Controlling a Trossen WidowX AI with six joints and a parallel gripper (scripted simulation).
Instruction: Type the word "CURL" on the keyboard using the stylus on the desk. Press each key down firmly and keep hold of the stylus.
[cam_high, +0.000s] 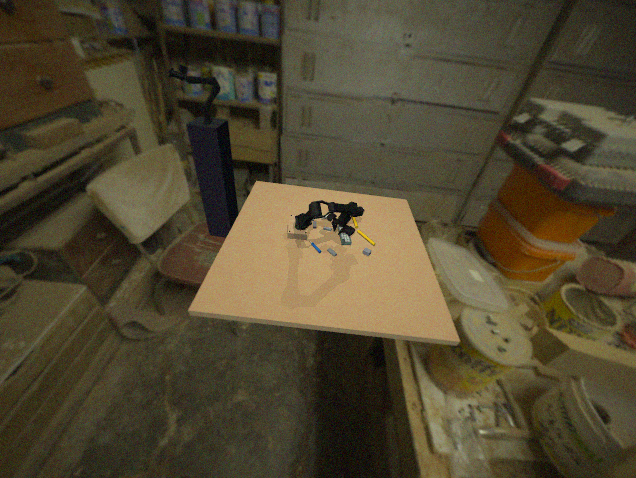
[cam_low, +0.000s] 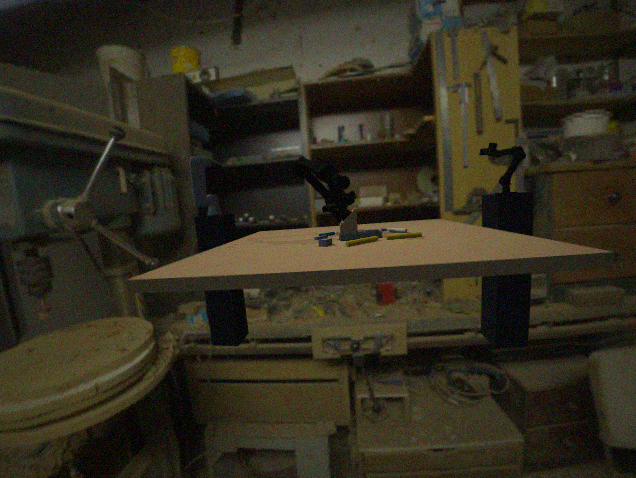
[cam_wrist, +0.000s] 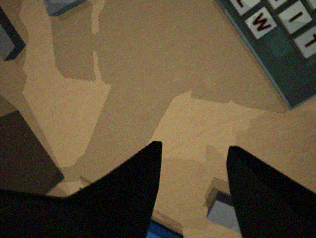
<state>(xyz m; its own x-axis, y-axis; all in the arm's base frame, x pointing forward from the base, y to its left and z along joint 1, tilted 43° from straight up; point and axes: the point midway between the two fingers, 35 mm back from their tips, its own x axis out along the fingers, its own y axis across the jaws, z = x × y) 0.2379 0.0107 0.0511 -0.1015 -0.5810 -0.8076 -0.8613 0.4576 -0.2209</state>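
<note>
My gripper tip is 14 cm past the blue stylus, 6 cm to the left of it and 7 cm above it. Also, from my gripper tip: yellow cylinder 13 cm ahead, 26 cm to the left, 7 cm below; then grey stylus tip 16 cm behind, 4 cm to the right, 7 cm below.
</note>
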